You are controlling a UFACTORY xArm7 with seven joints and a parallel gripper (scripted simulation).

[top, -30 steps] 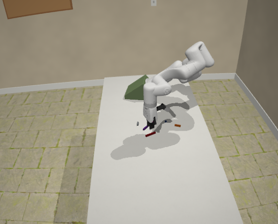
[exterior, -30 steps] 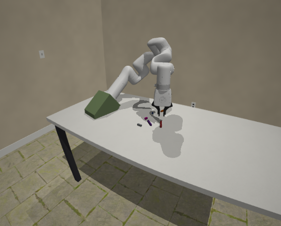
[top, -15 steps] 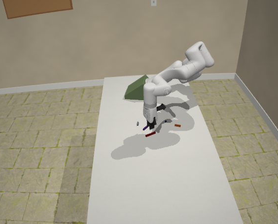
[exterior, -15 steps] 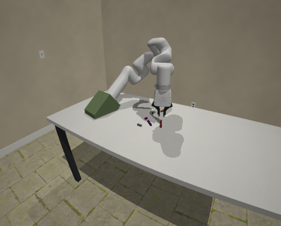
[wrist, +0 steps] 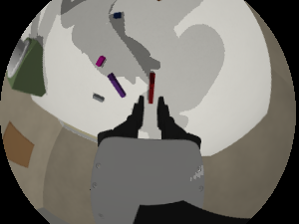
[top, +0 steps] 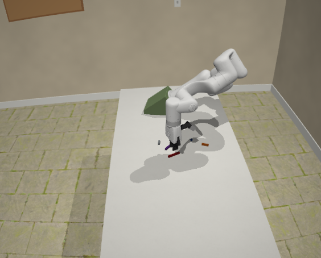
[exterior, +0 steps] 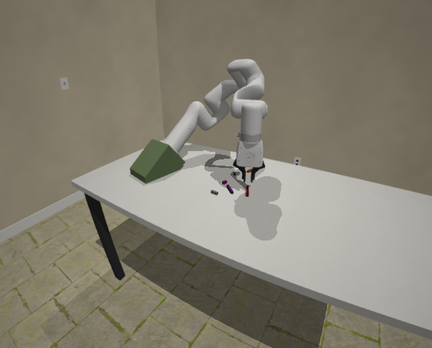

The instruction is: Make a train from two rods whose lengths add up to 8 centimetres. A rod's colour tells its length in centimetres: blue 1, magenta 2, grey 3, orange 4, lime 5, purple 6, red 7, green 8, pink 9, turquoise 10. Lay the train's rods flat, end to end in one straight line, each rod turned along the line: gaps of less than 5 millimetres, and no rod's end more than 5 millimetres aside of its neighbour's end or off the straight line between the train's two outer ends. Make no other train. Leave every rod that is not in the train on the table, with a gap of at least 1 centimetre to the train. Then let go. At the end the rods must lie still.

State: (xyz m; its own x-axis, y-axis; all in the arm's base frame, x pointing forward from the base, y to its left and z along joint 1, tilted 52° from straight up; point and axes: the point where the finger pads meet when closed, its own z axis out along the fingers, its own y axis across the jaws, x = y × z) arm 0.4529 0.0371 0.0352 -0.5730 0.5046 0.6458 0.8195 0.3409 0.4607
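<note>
Now: hand 7 cm above the red rod. The rest, counted from my hand: magenta rod (12 cm behind, 7 cm below); then grey rod (10 cm to the right, 9 cm behind, 7 cm below); then purple rod (7 cm below, 6 cm behind, 4 cm to the right).
</note>
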